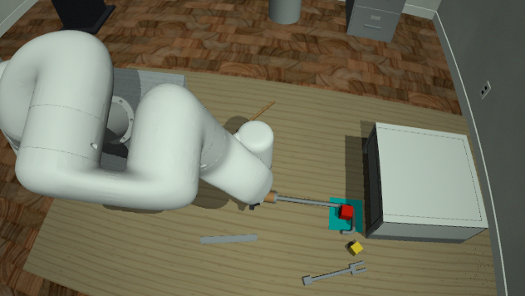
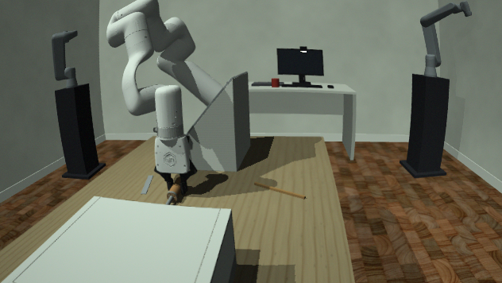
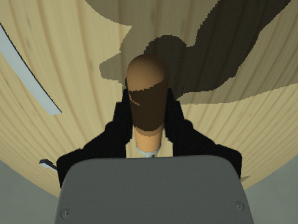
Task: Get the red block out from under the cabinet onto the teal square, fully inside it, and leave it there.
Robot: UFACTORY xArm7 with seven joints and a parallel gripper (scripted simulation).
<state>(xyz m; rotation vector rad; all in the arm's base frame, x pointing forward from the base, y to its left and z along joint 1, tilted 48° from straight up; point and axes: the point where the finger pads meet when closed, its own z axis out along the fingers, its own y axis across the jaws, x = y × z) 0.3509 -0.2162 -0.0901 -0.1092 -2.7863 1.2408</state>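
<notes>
The hook tool lies 120 mm ahead of my hand, 40 mm to the right of it and 10 mm below it. Also, from my hand: red block: 250 mm ahead, 30 mm to the right, 10 mm below; teal square: 260 mm ahead, 30 mm to the right, 20 mm below; flat grey bar: 130 mm to the right, 60 mm behind, 20 mm below.
</notes>
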